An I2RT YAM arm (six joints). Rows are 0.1 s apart.
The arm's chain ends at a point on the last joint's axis. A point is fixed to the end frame.
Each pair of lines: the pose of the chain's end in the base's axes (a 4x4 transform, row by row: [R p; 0 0 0 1], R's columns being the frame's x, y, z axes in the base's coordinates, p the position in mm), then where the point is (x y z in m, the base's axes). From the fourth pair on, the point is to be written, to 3 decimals.
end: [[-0.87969, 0.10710, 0.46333, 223.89], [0.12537, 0.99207, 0.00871, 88.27], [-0.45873, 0.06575, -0.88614, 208.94], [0, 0, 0, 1]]
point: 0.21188 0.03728 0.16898
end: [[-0.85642, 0.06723, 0.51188, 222.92], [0.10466, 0.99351, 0.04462, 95.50], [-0.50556, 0.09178, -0.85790, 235.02], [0, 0, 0, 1]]
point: 0.21504 0.04502 0.19342
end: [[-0.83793, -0.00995, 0.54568, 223.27], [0.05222, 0.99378, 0.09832, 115.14], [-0.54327, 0.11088, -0.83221, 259.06], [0, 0, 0, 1]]
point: 0.22100 0.06504 0.21633
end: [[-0.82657, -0.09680, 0.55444, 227.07], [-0.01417, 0.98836, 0.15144, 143.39], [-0.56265, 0.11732, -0.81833, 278.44], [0, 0, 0, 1]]
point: 0.230 0.094 0.235
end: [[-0.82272, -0.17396, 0.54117, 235.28], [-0.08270, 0.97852, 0.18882, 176.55], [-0.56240, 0.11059, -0.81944, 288.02], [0, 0, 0, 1]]
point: 0.242 0.127 0.245
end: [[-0.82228, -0.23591, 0.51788, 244.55], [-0.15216, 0.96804, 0.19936, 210.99], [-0.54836, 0.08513, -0.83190, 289.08], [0, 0, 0, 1]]
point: 0.254 0.161 0.248
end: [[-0.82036, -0.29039, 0.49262, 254.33], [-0.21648, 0.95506, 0.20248, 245.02], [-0.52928, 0.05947, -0.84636, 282.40], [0, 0, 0, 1]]
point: 0.266 0.194 0.242
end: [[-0.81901, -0.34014, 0.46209, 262.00], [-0.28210, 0.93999, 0.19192, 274.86], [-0.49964, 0.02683, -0.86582, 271.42], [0, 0, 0, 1]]
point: 0.276 0.223 0.233
